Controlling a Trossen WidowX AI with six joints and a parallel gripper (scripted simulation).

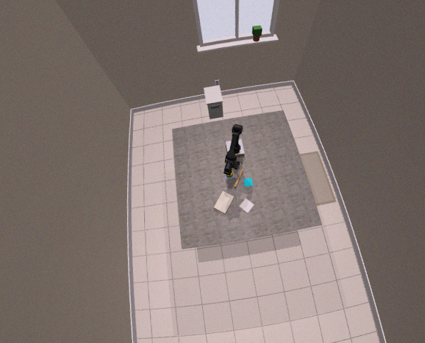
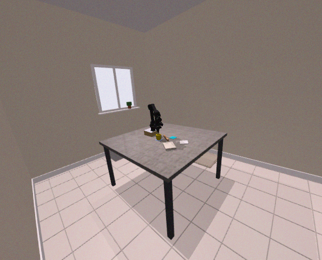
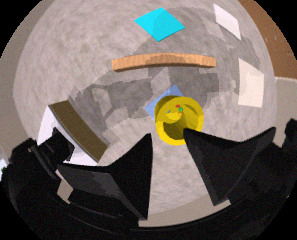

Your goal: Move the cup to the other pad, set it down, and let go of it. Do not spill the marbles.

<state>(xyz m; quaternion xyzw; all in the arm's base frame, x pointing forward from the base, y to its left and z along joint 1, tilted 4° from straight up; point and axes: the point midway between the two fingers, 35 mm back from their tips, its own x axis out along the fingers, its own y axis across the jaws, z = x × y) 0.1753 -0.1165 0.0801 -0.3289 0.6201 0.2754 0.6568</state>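
My gripper tip is 6 cm above the yellow cup, 2 cm to the left of it and 1 cm short of it. From my gripper tip the other things lie so: cyan pad 15 cm ahead, 13 cm to the left, 11 cm below; blue pad 11 cm below, 2 cm to the right, 2 cm ahead; wooden bar 10 cm below, 9 cm ahead, 6 cm to the left.
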